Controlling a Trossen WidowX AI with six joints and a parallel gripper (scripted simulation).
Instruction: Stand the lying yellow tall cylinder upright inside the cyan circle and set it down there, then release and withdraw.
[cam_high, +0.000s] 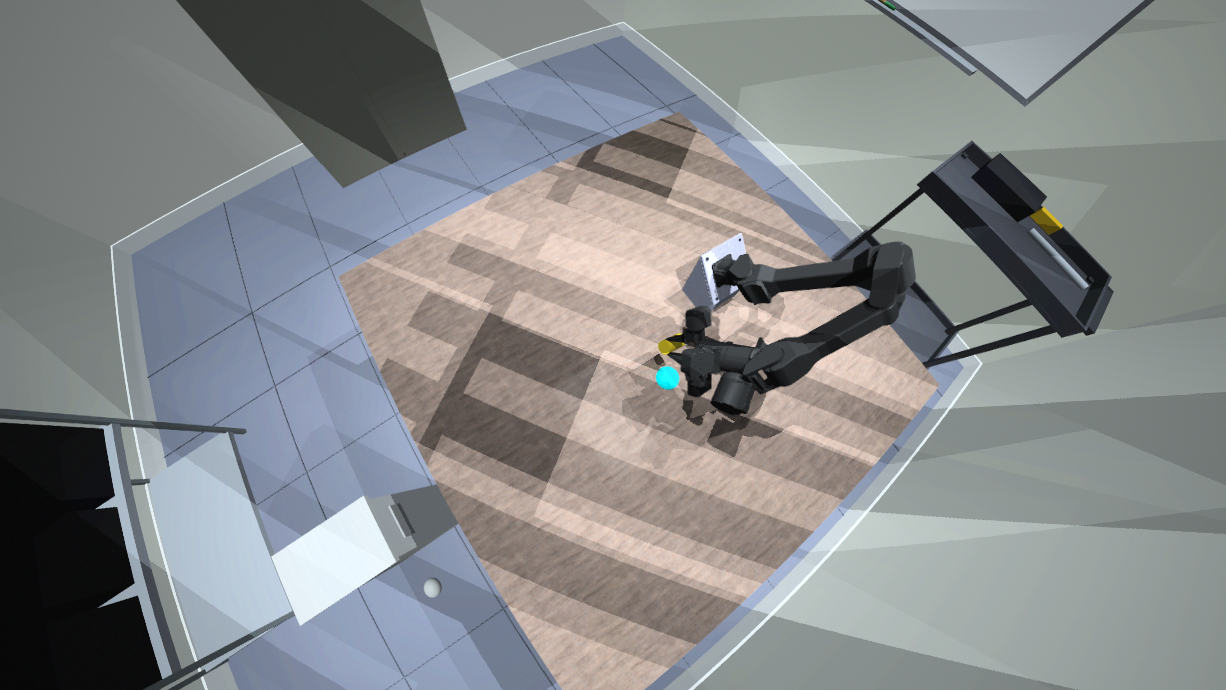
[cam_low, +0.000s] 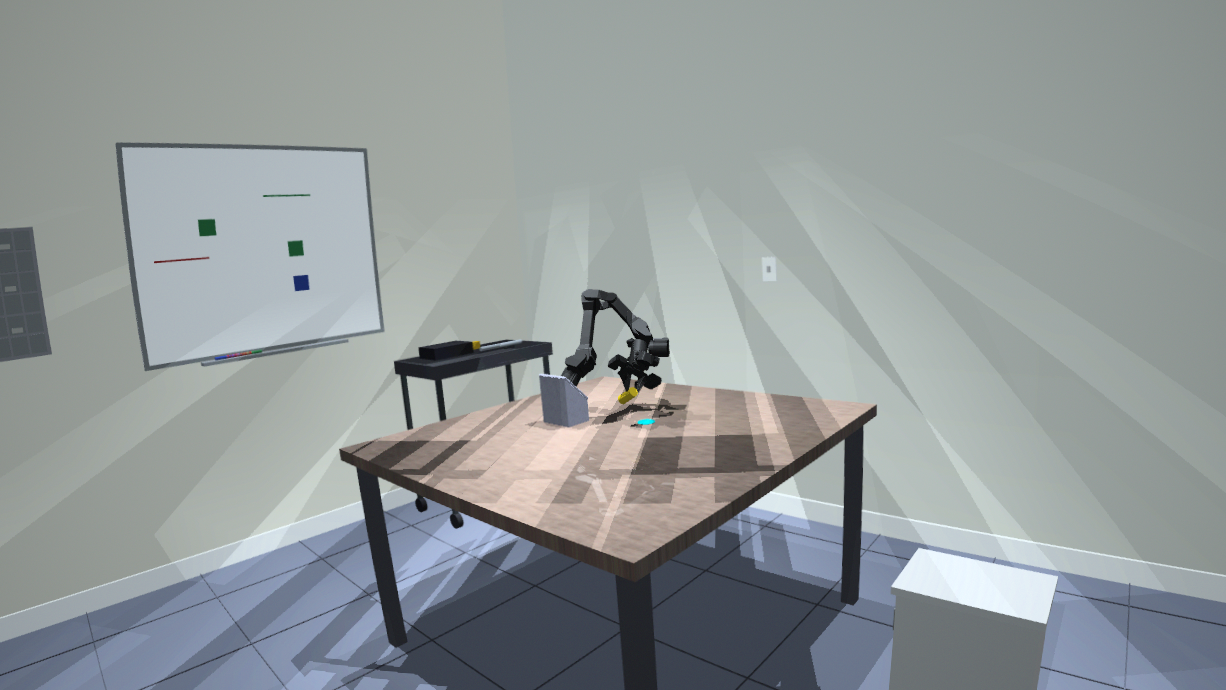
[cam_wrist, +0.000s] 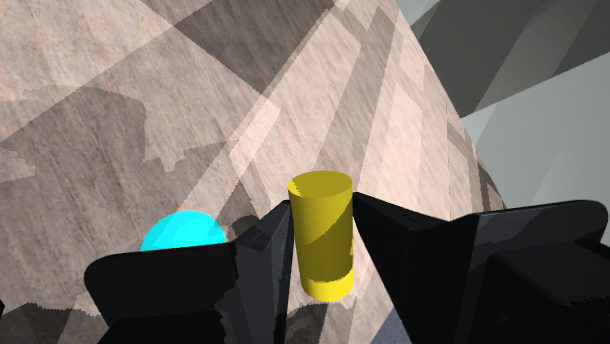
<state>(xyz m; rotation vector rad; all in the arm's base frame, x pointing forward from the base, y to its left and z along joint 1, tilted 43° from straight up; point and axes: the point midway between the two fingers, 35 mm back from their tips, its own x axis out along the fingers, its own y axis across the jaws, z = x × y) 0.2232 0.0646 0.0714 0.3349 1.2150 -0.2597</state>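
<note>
The cyan circle is 10 mm ahead of my gripper tip, 50 mm to the left of it and 110 mm below it. Also, from my gripper tip: yellow tall cylinder (20 mm behind, 10 mm below).
</note>
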